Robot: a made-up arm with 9 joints.
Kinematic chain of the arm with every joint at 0, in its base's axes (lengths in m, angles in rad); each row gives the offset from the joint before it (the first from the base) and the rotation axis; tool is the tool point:
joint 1: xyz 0 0 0.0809 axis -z
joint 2: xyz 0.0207 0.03 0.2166 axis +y
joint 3: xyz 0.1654 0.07 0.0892 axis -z
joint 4: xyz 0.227 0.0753 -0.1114 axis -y
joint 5: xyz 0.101 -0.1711 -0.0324 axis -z
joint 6: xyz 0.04 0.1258 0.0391 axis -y
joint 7: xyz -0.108 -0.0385 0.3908 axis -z
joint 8: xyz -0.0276 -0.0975 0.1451 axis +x
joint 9: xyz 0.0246 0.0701 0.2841 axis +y
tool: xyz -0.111 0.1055 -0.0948
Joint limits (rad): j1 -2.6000..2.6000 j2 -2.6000..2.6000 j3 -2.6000..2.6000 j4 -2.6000..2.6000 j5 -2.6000..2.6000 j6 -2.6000..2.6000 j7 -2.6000..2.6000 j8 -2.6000..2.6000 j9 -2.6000..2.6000
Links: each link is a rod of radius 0.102 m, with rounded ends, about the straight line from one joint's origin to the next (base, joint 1, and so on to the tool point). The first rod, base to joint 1, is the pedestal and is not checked.
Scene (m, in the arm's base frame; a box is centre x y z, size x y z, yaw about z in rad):
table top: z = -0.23
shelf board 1: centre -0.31 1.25 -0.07 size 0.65 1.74 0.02 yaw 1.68
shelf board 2: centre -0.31 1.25 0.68 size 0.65 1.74 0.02 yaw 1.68
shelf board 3: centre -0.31 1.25 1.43 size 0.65 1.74 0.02 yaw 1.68
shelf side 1: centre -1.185 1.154 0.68 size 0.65 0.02 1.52 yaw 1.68
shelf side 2: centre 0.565 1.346 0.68 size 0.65 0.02 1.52 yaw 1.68
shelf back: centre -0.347 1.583 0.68 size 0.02 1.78 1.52 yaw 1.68
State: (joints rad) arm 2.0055 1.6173 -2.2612 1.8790 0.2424 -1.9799 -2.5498 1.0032 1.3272
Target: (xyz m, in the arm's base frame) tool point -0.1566 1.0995 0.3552
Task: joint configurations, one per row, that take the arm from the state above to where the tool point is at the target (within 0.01 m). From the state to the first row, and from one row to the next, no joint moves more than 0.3 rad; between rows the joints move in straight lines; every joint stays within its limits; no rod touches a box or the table.
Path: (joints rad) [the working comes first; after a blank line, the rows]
Joints at the target: 0.8777 0.5002 -2.6000 0.6370 0.1043 -2.6000 -2.4766 0.9135 1.5288
Straight joint move there: touches shelf board 2.

1: 1.8426 1.4347 -2.3290 1.6402 0.1802 -2.1039 -2.5282 1.2510 1.3816
2: 1.6797 1.2521 -2.3967 1.4013 0.1179 -2.2279 -2.5067 1.4988 1.4359
3: 1.5167 1.0694 -2.4645 1.1625 0.0557 -2.3520 -2.4851 1.7467 1.4903
4: 1.3538 0.8868 -2.5322 0.9237 -0.0066 -2.4760 -2.4636 1.9945 1.5446
5: 1.1909 0.7042 -2.6000 0.6849 -0.0688 -2.6000 -2.4420 2.2423 1.5990
6: 1.1282 0.6634 -2.6000 0.6753 -0.0342 -2.6000 -2.4490 1.9766 1.5850
7: 1.0656 0.6226 -2.6000 0.6657 0.0004 -2.6000 -2.4559 1.7108 1.5709
8: 1.0030 0.5818 -2.6000 0.6561 0.0351 -2.6000 -2.4628 1.4450 1.5569
9: 0.9403 0.5410 -2.6000 0.6466 0.0697 -2.6000 -2.4697 1.1793 1.5429
10: 0.8777 0.5002 -2.6000 0.6370 0.1043 -2.6000 -2.4766 0.9135 1.5288

